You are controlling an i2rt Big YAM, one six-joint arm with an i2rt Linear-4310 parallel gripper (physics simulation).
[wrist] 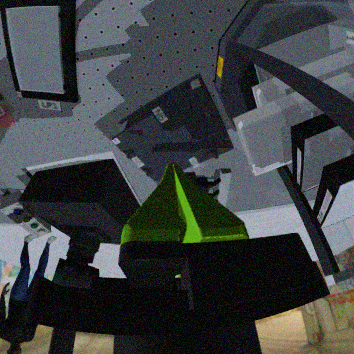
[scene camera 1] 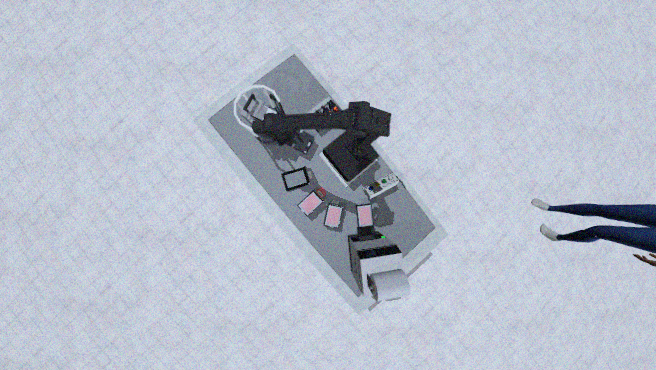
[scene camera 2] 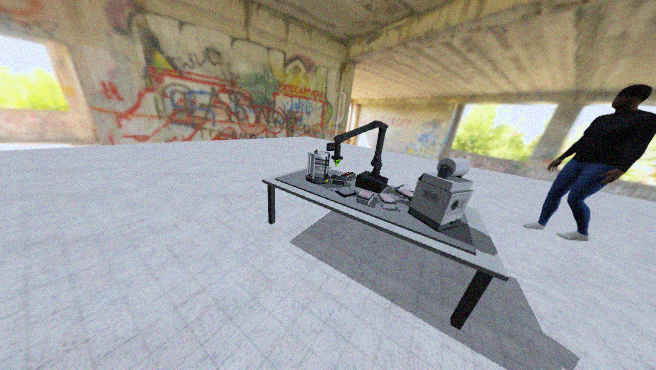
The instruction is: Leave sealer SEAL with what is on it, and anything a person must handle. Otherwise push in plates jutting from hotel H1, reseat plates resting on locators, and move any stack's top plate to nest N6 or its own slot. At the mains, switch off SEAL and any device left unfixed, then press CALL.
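Places are measured from the arm's base along level axes (x ahead, y left, z up), in millimetres.
Where they show: gripper, fingertip midpoint: (wrist: 171,168) (scene camera 1: 286,139) (scene camera 2: 336,166); arm's base, origin of the base link: (wrist: 87,231) (scene camera 1: 356,149) (scene camera 2: 374,176).
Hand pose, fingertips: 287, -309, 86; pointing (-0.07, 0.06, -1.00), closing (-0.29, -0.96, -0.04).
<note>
Things, the pixels of their top centre, and the offset from my fingertips, as dx, dy, dz.
- Dark nest N6, middle of its top: (wrist: 174,149) (scene camera 1: 298,138) (scene camera 2: 339,175) -68, +10, -107
- pink plate, middle of its top: (scene camera 1: 365,215) -46, +649, -78
- white button box, middle of its top: (wrist: 22,226) (scene camera 1: 383,185) (scene camera 2: 403,185) -265, +597, -99
- red item, middle of its top: (scene camera 1: 320,193) +63, +361, -182
My gripper (scene camera 2: 337,162) (wrist: 171,168) is shut and empty, pointing down above the table beside hotel H1 (scene camera 1: 235,108) (scene camera 2: 318,167). Pale plates (wrist: 265,142) show at the hotel's side in the wrist view; how far they jut is unclear. Dark nest N6 (wrist: 175,122) (scene camera 1: 306,144) lies beside the hotel with no plate seen on it. Black-framed LP1 (wrist: 70,50) (scene camera 1: 284,181) shows no plate. Two pink plates (scene camera 1: 310,203) (scene camera 1: 333,216) stand near it. Sealer SEAL (scene camera 1: 381,262) (scene camera 2: 440,200) has a pink plate (scene camera 1: 365,215) at its front. Mains switches (scene camera 1: 327,106) are partly hidden.
The arm's base (scene camera 1: 350,157) (scene camera 2: 371,181) stands between the mains and a white button box (scene camera 1: 382,186) (wrist: 25,218). A red item (scene camera 1: 321,192) lies by the pink plates. A person (scene camera 1: 600,232) (scene camera 2: 615,135) (wrist: 21,280) is beyond the table.
</note>
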